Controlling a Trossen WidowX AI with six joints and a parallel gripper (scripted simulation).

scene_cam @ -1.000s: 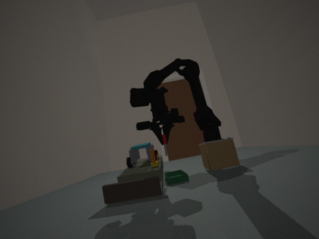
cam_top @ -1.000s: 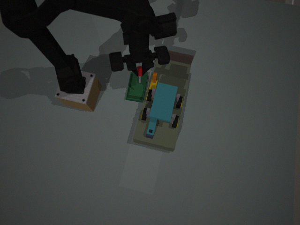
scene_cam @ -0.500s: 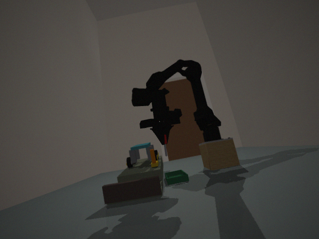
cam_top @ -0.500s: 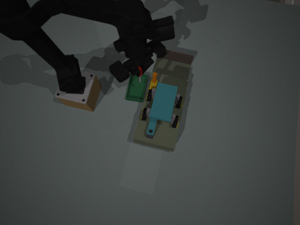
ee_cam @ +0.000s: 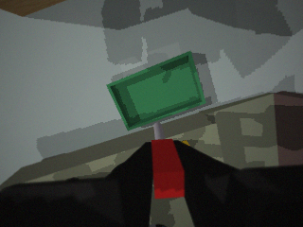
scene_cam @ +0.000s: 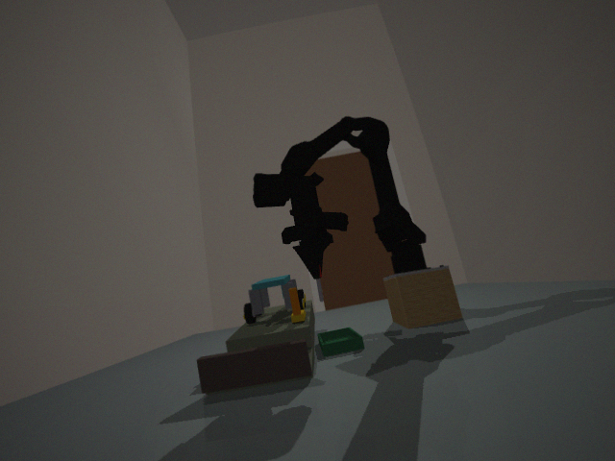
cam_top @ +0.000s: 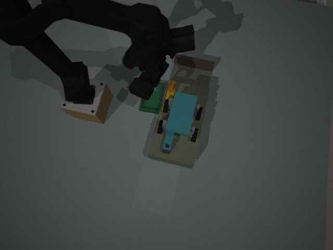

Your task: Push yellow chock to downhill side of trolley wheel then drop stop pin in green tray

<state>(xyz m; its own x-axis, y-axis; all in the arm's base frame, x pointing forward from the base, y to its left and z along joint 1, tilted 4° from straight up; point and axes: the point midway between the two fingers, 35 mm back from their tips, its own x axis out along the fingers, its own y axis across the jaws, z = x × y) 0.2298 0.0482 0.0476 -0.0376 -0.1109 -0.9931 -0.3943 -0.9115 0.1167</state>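
My gripper tip is now 14 cm above the green tray and 2 cm past it. From my gripper tip the other things lie so: red-headed stop pin (right at my gripper tip); blue trolley (10 cm to the right, 9 cm ahead, 3 cm below); yellow chock (5 cm below, 5 cm ahead, 1 cm to the right).
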